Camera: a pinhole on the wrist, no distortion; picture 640 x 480 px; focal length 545.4 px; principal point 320.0 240.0 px. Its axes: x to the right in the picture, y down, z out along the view. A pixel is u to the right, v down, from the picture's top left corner.
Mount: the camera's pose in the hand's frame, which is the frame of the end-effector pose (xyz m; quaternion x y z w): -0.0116 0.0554 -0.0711 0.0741 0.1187 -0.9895 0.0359
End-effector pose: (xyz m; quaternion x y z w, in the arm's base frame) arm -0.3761 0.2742 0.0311 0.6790 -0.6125 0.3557 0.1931
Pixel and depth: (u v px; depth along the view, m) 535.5 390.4 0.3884
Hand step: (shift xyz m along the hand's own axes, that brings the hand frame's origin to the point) -0.2071 -0.1499 0.2537
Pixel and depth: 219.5 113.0 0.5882
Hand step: 0.0019 0.0526 0.5423
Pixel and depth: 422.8 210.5 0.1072
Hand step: -0.0469 0.0342 0.0301
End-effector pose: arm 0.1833 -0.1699 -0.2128 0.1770 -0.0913 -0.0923 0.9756
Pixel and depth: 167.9 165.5 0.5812
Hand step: 0.0610 0.0014 0.5307
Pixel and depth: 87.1 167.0 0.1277
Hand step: 0.0230 0.0442 0.0640
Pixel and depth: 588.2 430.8 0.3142
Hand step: -0.1977 -0.1349 0.1816
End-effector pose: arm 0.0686 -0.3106 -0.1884 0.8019 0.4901 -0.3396 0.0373
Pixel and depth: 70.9 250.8 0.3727
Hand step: 0.1055 -0.0322 0.3117
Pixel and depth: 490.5 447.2 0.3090
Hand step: -0.1392 -0.1378 0.1839
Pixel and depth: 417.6 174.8 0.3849
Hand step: -0.1368 0.0039 0.2986
